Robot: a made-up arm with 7 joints.
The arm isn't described. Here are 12 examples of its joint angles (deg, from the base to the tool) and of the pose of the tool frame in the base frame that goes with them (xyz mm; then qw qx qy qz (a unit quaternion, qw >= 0)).
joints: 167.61 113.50 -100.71 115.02 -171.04 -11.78 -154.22
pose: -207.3 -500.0 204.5 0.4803 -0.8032 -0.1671 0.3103
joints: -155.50 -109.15 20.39 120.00 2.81 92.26 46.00
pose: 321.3 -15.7 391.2 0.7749 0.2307 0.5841 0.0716
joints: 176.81 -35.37 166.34 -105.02 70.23 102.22 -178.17
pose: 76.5 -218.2 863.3 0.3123 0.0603 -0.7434 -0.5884
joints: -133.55 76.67 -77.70 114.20 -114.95 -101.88 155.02
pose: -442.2 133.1 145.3 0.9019 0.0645 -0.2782 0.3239
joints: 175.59 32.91 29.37 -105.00 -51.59 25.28 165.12
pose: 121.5 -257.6 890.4 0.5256 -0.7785 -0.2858 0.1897
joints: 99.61 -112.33 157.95 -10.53 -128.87 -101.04 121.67
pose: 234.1 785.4 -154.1 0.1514 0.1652 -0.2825 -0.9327
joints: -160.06 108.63 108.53 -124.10 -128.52 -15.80 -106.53
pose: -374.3 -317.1 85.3 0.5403 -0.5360 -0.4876 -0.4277
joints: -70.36 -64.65 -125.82 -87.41 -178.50 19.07 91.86
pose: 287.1 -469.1 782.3 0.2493 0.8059 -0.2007 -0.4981
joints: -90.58 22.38 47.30 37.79 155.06 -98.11 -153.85
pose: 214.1 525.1 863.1 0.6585 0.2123 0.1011 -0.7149
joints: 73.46 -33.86 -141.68 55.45 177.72 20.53 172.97
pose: 22.0 788.1 848.0 0.3935 0.6957 0.4833 -0.3572
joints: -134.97 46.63 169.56 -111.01 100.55 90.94 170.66
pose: -501.7 199.5 327.3 0.5334 -0.2971 0.6699 0.4224
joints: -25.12 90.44 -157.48 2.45 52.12 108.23 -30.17
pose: 731.4 508.4 307.3 0.1168 -0.4453 0.6499 -0.6047
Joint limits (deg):
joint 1: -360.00..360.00
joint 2: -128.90..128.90
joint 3: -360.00..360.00
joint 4: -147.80..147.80
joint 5: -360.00..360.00
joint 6: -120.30..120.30
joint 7: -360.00..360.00
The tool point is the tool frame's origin. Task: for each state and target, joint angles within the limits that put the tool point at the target. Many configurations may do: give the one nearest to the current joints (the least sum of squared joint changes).
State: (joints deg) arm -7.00 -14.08 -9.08 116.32 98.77 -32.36 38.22
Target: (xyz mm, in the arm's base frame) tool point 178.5 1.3 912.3
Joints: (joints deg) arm -1.64 -32.80 5.58 102.05 96.93 -28.63 38.22
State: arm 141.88 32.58 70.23 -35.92 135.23 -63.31 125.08
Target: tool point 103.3 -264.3 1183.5
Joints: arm 135.32 9.50 63.43 -48.90 133.96 -65.44 125.08
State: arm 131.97 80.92 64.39 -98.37 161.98 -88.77 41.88
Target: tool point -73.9 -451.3 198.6
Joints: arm 143.02 97.93 81.92 -144.18 147.06 -90.27 41.88
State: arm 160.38 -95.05 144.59 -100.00 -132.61 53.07 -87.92
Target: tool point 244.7 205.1 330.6
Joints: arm 142.25 -128.90 158.32 -131.40 -135.89 77.05 -87.92
